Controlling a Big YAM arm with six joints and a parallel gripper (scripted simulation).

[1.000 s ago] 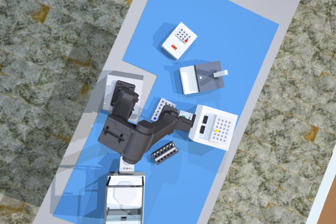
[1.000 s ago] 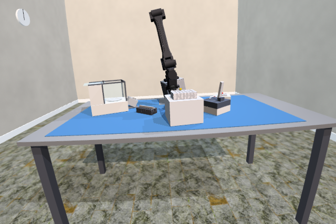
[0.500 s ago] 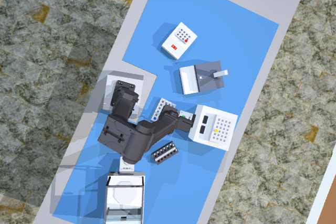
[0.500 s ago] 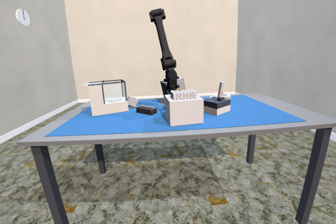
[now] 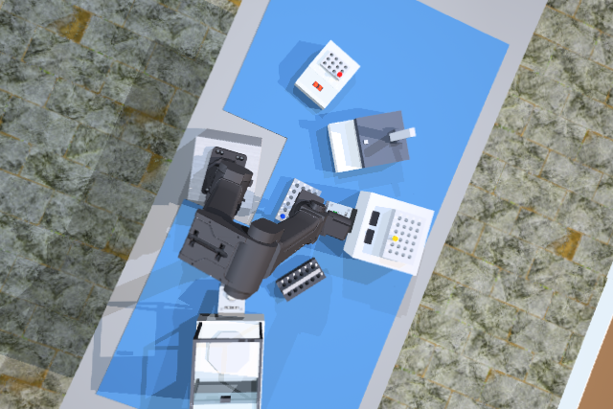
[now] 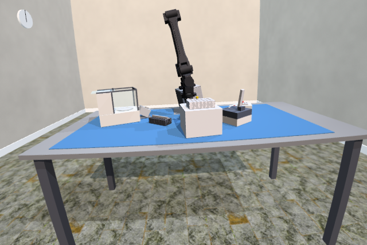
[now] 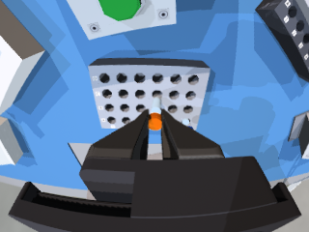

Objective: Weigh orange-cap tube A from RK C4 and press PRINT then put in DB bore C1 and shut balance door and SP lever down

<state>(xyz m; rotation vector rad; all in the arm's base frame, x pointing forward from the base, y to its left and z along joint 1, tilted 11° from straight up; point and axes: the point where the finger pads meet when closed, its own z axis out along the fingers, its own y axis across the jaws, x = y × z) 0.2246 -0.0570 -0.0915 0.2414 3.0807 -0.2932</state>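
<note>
Right now the tube rack RK is 1 cm behind my hand, 1 cm to the left of it and 6 cm below it. The rest, counted from my hand: white key (12 cm behind, 27 cm to the right, 1 cm below); then black magnet block (6 cm ahead, 19 cm to the right, 5 cm below); then SP lever (20 cm ahead, 27 cm to the left, 7 cm above).
</note>
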